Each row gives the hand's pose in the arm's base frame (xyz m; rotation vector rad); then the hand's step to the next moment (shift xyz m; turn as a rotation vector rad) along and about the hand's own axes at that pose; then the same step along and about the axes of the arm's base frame.
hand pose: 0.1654 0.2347 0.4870 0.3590 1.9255 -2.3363
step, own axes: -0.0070 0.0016 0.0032 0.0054 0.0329 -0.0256
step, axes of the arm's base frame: 0.0067 -0.0040 0.0007 0.0051 0.0189 -0.0372
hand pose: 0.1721 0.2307 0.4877 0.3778 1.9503 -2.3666
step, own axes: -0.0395 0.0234 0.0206 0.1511 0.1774 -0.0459
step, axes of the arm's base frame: 0.0396 -0.0293 -0.0102 -0.1049 0.0261 -0.2115
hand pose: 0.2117 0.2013 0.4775 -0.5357 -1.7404 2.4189
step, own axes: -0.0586 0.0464 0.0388 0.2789 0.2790 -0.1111
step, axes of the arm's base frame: 0.0463 -0.0675 -0.0199 -0.1899 0.0879 -0.3524
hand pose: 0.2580 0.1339 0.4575 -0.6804 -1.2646 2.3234
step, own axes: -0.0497 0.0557 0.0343 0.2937 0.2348 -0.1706
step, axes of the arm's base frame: 0.0128 -0.0785 -0.0205 -0.1613 0.1576 -0.3459
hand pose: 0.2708 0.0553 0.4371 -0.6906 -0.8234 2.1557
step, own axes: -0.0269 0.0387 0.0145 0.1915 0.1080 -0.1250
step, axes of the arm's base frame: -0.0102 -0.0465 -0.0127 -0.0766 0.1318 -0.2018
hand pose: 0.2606 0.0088 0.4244 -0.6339 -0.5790 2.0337
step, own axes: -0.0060 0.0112 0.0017 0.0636 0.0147 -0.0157
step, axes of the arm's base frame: -0.0052 -0.0109 -0.0043 -0.0286 0.0500 -0.0344
